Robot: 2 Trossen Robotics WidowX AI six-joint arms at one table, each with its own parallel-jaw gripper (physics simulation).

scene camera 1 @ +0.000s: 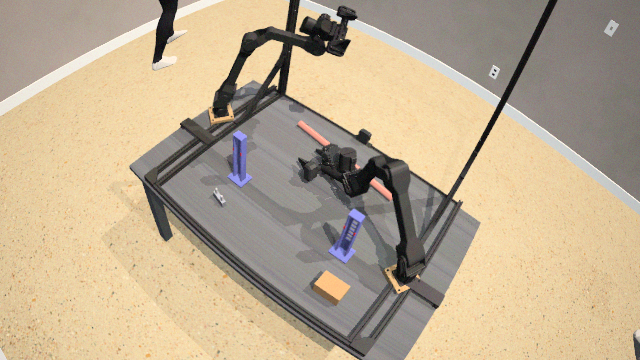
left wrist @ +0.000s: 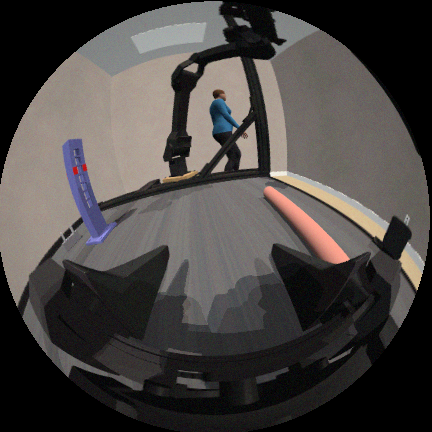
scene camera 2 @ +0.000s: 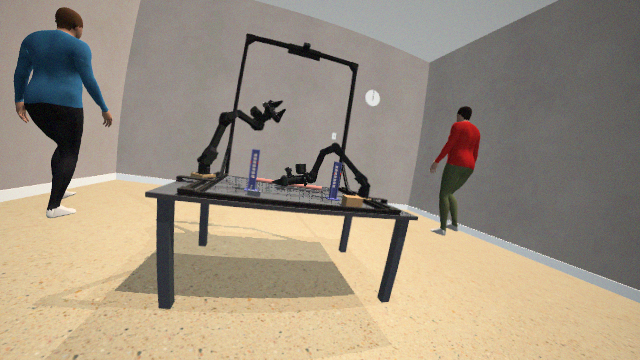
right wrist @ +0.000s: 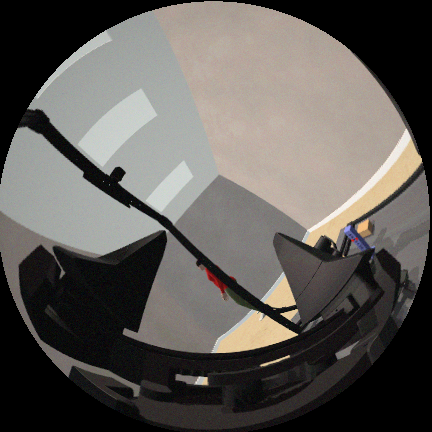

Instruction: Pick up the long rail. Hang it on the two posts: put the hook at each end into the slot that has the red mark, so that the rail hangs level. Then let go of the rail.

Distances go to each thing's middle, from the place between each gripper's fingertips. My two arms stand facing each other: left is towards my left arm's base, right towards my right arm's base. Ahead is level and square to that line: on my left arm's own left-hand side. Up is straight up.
Now: right hand 540 mm above the long salmon rail [left wrist: 323, 246] and 100 mm to the right of it. Round my right hand: orange block [scene camera 1: 328, 286] 520 mm below, 440 mm to the left, 440 mm ahead.
Right now the long salmon rail is 11 cm behind my left hand, 9 cm to the left of it and 1 cm below it. Also, from my left hand: orange block 43 cm to the left, 33 cm ahead.
